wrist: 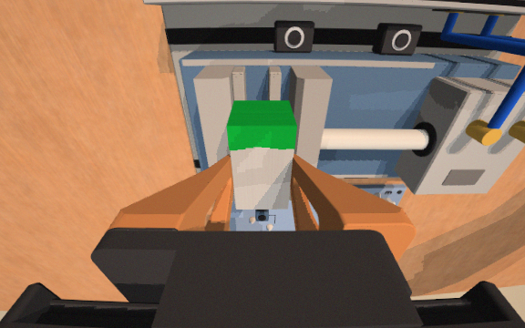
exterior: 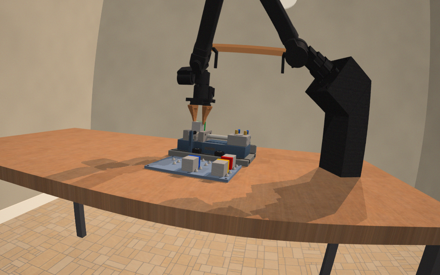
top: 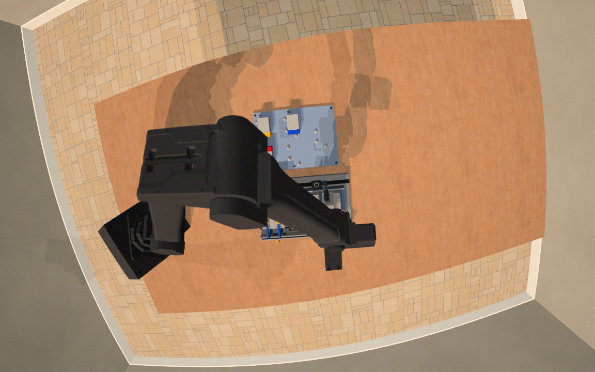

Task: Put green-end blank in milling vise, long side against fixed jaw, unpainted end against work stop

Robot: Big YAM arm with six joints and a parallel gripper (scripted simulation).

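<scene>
My hand is 5 cm above the fixed jaw, 3 cm short of it and 2 cm to the right of it. From my hand the other things lie so: moving jaw 5 cm below, 3 cm behind; then pale rod 8 cm behind, 5 cm below, 2 cm to the right; then green-ended blank 2 cm below.
</scene>
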